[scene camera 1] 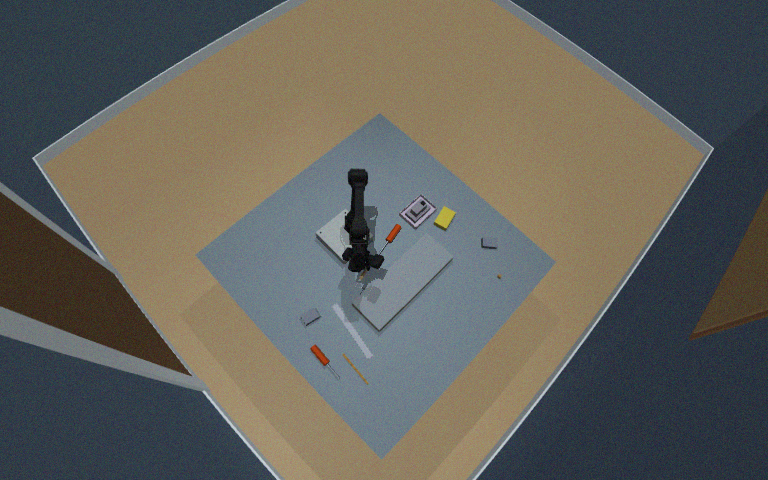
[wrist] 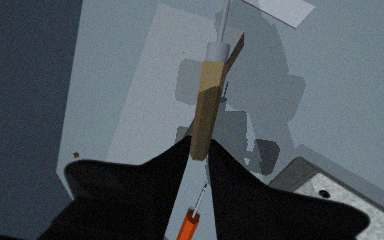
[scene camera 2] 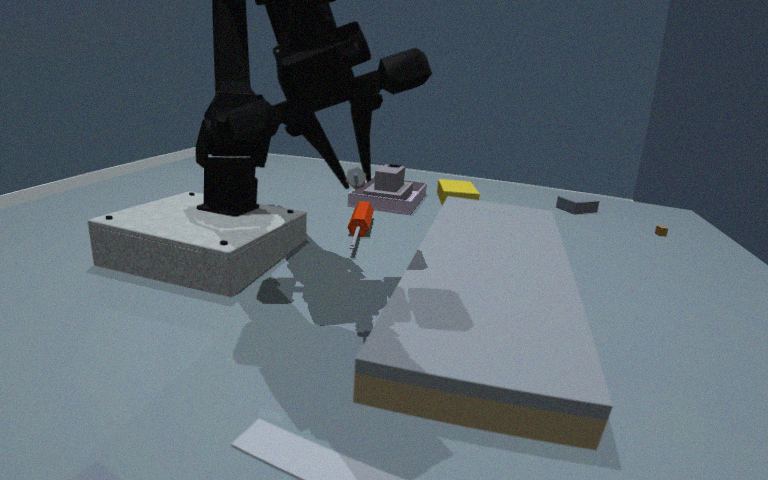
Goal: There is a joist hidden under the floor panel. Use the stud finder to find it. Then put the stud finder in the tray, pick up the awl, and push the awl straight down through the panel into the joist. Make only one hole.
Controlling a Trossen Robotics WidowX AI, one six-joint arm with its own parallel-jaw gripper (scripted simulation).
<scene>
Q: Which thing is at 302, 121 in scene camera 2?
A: My gripper.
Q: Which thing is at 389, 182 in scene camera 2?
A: A grey stud finder.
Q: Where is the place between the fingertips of my gripper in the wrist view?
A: At 200, 141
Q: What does my gripper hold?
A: An awl.
</scene>
